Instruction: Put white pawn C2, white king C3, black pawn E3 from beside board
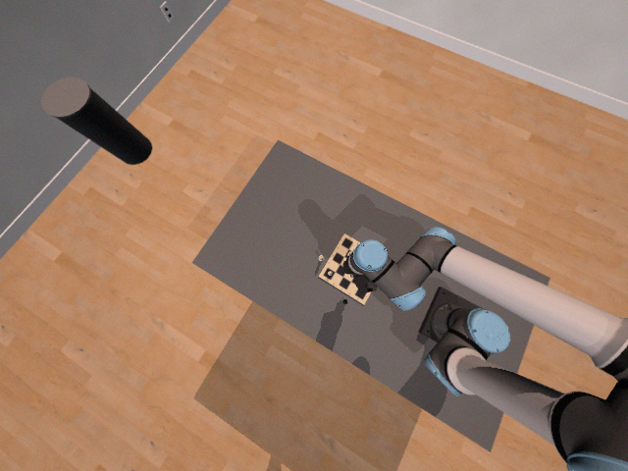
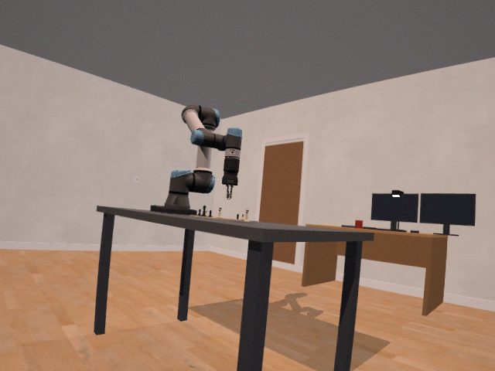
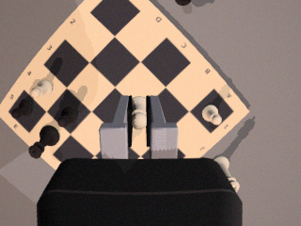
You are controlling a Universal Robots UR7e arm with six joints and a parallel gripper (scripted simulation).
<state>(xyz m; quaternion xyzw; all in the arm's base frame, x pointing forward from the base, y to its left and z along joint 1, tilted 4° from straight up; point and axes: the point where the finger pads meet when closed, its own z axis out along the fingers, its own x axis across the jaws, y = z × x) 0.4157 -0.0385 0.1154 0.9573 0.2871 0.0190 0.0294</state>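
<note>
My gripper is now 120 mm above the chessboard, 40 mm to the left of it and 10 mm past it. From my hand the other things lie so: large black piece: 110 mm to the right, 90 mm below, 60 mm behind; white piece: 140 mm ahead, 90 mm below, 30 mm to the right.
</note>
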